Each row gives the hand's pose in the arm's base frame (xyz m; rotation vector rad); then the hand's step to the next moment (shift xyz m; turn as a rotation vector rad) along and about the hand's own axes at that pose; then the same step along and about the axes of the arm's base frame.
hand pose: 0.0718 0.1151 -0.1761 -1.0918 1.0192 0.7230
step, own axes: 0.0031 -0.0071 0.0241 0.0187 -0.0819 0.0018
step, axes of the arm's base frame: 0.0146 0.0205 0.0026 0.0793 -0.0248 0.0128
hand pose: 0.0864 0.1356 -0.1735 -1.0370 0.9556 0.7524
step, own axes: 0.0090 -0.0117 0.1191 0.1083 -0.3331 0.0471
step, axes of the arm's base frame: 0.0476 0.1084 0.0198 0.3467 -0.0612 0.0304
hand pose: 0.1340 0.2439 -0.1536 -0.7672 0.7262 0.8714
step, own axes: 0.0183 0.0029 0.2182 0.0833 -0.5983 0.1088
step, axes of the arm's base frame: 0.0569 0.1870 0.0988 0.5783 -0.1330 0.1569
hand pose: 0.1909 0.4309 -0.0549 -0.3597 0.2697 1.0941
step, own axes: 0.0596 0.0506 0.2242 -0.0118 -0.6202 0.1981
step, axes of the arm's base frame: -0.0114 0.1617 0.1735 0.5598 -0.1825 0.2781
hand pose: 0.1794 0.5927 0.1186 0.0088 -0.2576 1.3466
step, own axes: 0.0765 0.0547 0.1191 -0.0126 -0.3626 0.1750
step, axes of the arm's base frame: -0.0589 0.0676 0.1225 0.3156 -0.1213 0.2190
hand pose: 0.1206 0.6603 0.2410 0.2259 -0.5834 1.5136
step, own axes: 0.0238 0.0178 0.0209 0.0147 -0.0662 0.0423
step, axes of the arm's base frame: -0.0230 0.0117 0.0255 0.0545 -0.0124 0.0571
